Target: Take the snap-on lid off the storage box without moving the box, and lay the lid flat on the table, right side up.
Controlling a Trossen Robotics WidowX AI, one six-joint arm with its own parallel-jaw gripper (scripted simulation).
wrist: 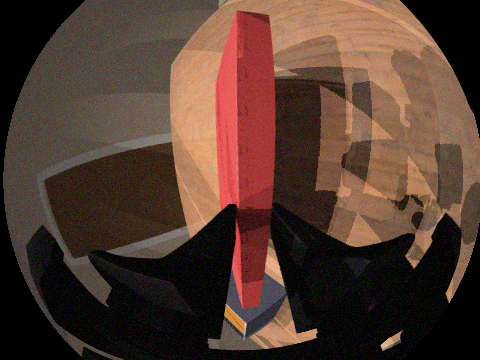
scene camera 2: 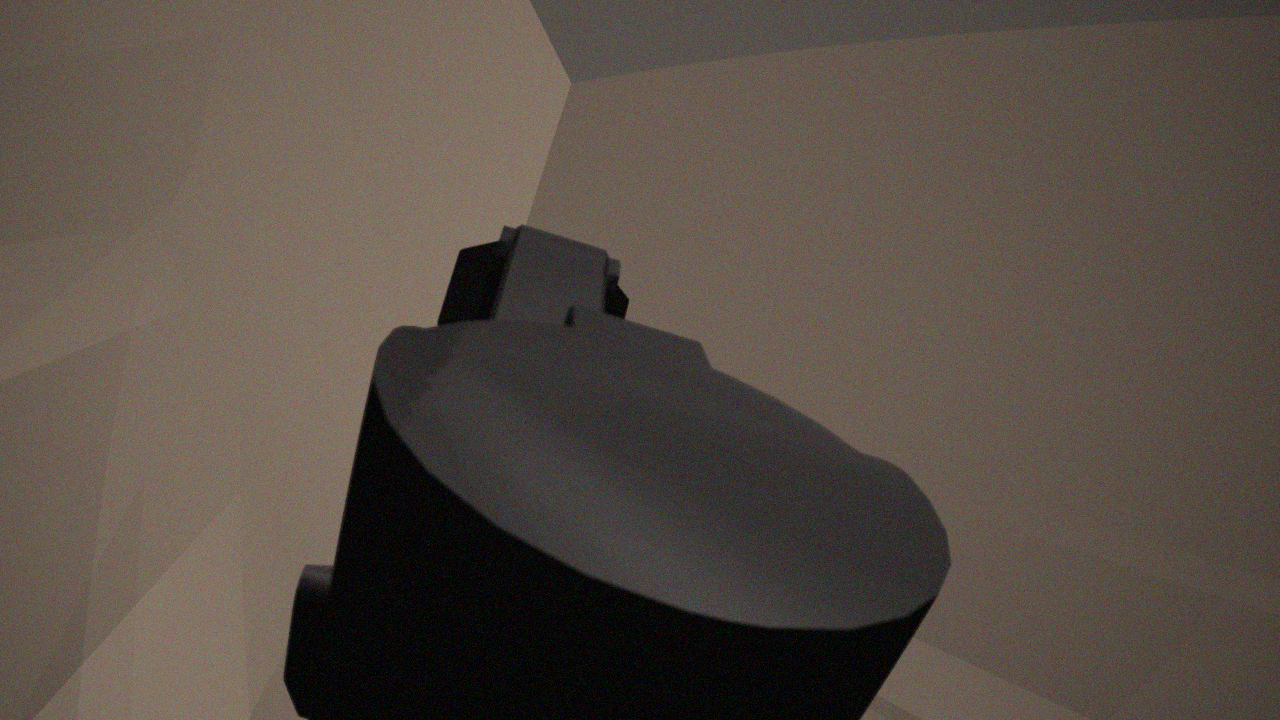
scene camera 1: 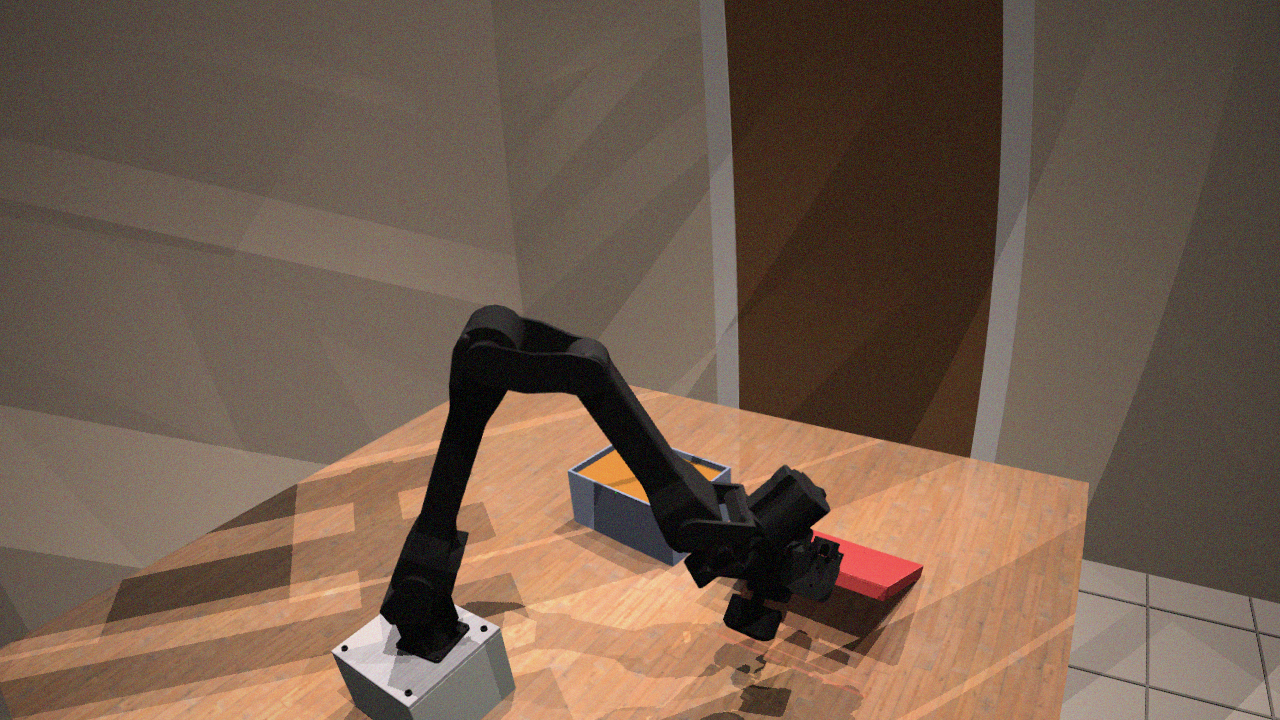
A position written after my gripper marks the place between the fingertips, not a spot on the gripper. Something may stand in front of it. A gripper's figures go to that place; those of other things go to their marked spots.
Labels:
My gripper (wrist: 252, 210) is 10 cm from the lens. A red lid (wrist: 245, 89) is 8 cm from the lens. A storage box (wrist: 246, 322) is 26 cm from the lens. The marked spots on the storage box and the red lid are 27 cm apart.

